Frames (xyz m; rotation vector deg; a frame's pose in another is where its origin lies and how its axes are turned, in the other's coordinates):
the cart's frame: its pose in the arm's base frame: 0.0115 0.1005 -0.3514 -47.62 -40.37 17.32
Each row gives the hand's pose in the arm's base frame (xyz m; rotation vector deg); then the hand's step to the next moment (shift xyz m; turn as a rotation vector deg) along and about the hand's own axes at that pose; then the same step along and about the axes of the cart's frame.
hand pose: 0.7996 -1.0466 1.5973 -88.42 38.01 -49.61
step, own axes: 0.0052 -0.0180 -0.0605 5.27 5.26 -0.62
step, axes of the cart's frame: -0.0439 -0.0400 0.0220 -2.66 -0.17 -6.98
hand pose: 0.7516 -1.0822 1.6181 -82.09 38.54 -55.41
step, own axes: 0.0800 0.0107 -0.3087 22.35 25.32 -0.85
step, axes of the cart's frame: -0.2879 -0.1364 0.0172 -10.84 1.85 -31.94
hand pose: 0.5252 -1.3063 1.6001 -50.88 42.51 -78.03
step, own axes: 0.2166 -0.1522 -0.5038 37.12 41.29 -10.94
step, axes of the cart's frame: -0.5432 -0.1043 0.1340 -26.64 5.33 -49.64
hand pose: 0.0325 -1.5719 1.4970 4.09 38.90 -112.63
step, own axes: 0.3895 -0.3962 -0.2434 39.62 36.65 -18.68
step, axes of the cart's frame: -0.5340 0.0705 0.2789 -32.51 11.38 -45.56
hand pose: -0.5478 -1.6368 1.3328 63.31 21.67 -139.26
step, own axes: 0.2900 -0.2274 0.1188 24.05 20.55 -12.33
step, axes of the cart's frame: -0.2891 0.1347 0.2195 -19.18 8.53 -26.69
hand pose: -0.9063 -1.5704 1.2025 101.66 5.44 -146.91
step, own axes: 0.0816 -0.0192 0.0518 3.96 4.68 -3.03
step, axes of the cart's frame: -0.0747 0.0532 0.0359 -3.22 0.93 -5.96
